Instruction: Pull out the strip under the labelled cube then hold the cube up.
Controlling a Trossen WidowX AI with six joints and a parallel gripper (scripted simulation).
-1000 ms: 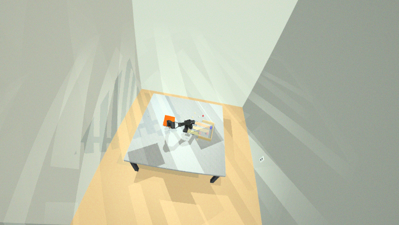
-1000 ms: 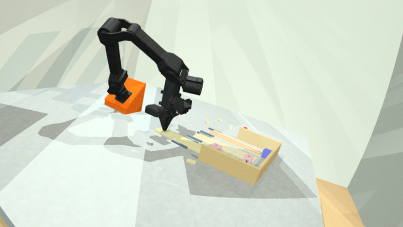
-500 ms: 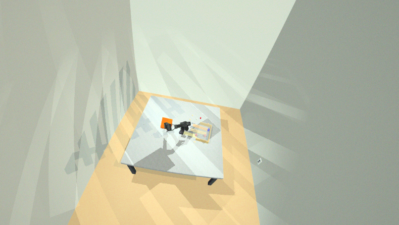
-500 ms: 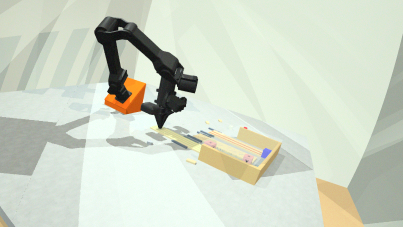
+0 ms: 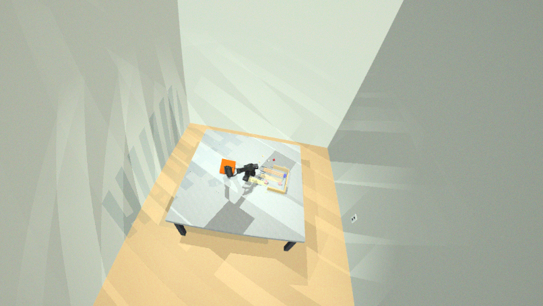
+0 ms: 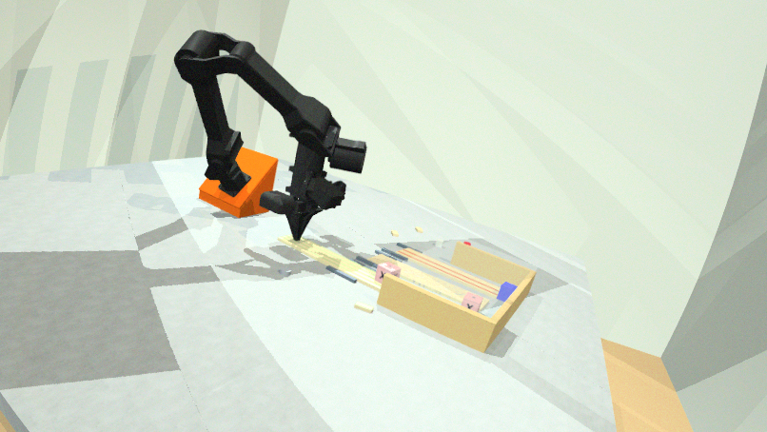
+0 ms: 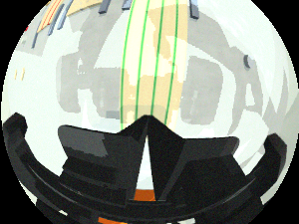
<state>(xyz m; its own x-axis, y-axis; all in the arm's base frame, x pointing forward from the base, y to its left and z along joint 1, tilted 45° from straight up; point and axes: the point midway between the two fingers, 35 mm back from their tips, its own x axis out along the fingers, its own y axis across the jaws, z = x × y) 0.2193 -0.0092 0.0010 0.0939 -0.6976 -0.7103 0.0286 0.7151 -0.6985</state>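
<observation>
Right now the strip is 10 cm ahead of my gripper tip. Also, from my gripper tip: grey disc 9 cm ahead, 13 cm to the right; tan block 24 cm ahead, 11 cm to the right.
</observation>
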